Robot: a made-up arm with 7 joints. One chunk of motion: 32 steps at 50 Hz.
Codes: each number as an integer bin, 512 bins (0 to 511) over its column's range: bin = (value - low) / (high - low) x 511, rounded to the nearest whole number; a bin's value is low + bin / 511 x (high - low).
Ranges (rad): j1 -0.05..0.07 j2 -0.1..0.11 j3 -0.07..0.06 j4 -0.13..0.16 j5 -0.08..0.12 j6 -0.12..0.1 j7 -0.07..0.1
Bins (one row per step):
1: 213 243 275 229 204 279 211
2: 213 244 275 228 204 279 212
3: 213 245 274 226 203 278 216
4: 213 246 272 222 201 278 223
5: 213 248 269 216 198 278 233
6: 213 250 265 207 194 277 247
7: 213 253 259 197 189 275 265
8: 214 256 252 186 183 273 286
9: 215 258 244 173 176 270 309
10: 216 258 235 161 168 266 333
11: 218 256 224 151 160 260 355
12: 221 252 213 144 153 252 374
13: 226 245 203 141 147 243 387
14: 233 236 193 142 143 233 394
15: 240 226 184 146 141 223 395
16: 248 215 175 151 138 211 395
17: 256 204 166 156 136 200 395
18: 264 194 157 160 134 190 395
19: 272 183 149 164 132 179 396
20: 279 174 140 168 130 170 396
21: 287 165 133 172 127 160 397
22: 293 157 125 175 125 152 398
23: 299 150 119 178 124 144 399
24: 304 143 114 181 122 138 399
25: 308 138 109 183 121 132 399
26: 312 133 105 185 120 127 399
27: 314 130 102 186 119 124 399
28: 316 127 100 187 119 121 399
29: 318 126 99 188 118 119 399
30: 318 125 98 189 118 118 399
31: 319 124 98 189 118 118 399
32: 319 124 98 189 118 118 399
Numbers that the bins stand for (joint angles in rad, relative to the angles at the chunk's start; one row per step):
1: 0.0000 -0.0001 0.0000 0.0000 -0.0002 0.0001 0.0002
2: 0.0000 0.0003 0.0000 -0.0006 -0.0002 0.0001 0.0005
3: 0.0000 0.0007 -0.0003 -0.0017 -0.0005 -0.0003 0.0019
4: 0.0000 0.0011 -0.0008 -0.0040 -0.0013 -0.0003 0.0042
5: 0.0000 0.0019 -0.0016 -0.0074 -0.0025 -0.0003 0.0075
6: 0.0000 0.0027 -0.0026 -0.0125 -0.0041 -0.0007 0.0122
7: 0.0000 0.0040 -0.0041 -0.0182 -0.0060 -0.0016 0.0182
8: 0.0003 0.0052 -0.0059 -0.0244 -0.0084 -0.0025 0.0251
9: 0.0005 0.0060 -0.0079 -0.0318 -0.0111 -0.0038 0.0328
10: 0.0007 0.0060 -0.0102 -0.0386 -0.0142 -0.0055 0.0408
11: 0.0012 0.0052 -0.0130 -0.0443 -0.0174 -0.0081 0.0481
12: 0.0019 0.0036 -0.0158 -0.0483 -0.0201 -0.0115 0.0544
13: 0.0031 0.0007 -0.0184 -0.0500 -0.0225 -0.0154 0.0587
14: 0.0047 -0.0030 -0.0209 -0.0494 -0.0240 -0.0197 0.0611
15: 0.0064 -0.0071 -0.0232 -0.0471 -0.0248 -0.0240 0.0614
16: 0.0082 -0.0116 -0.0255 -0.0443 -0.0260 -0.0292 0.0614
17: 0.0101 -0.0162 -0.0278 -0.0415 -0.0268 -0.0339 0.0614
18: 0.0120 -0.0203 -0.0301 -0.0392 -0.0276 -0.0382 0.0614
19: 0.0139 -0.0248 -0.0321 -0.0369 -0.0283 -0.0429 0.0617
20: 0.0155 -0.0285 -0.0344 -0.0347 -0.0291 -0.0468 0.0617
21: 0.0174 -0.0322 -0.0362 -0.0324 -0.0303 -0.0511 0.0621
22: 0.0188 -0.0355 -0.0382 -0.0307 -0.0311 -0.0546 0.0624
23: 0.0202 -0.0384 -0.0397 -0.0290 -0.0315 -0.0580 0.0627
24: 0.0214 -0.0412 -0.0410 -0.0273 -0.0323 -0.0606 0.0627
25: 0.0223 -0.0433 -0.0423 -0.0261 -0.0326 -0.0632 0.0627
26: 0.0233 -0.0453 -0.0433 -0.0250 -0.0330 -0.0653 0.0627
27: 0.0237 -0.0466 -0.0441 -0.0244 -0.0334 -0.0666 0.0627
28: 0.0242 -0.0478 -0.0446 -0.0239 -0.0334 -0.0679 0.0627
29: 0.0247 -0.0482 -0.0448 -0.0233 -0.0338 -0.0688 0.0627
30: 0.0247 -0.0486 -0.0451 -0.0227 -0.0338 -0.0692 0.0627
31: 0.0249 -0.0490 -0.0451 -0.0227 -0.0338 -0.0692 0.0627
32: 0.0249 -0.0490 -0.0451 -0.0227 -0.0338 -0.0692 0.0627

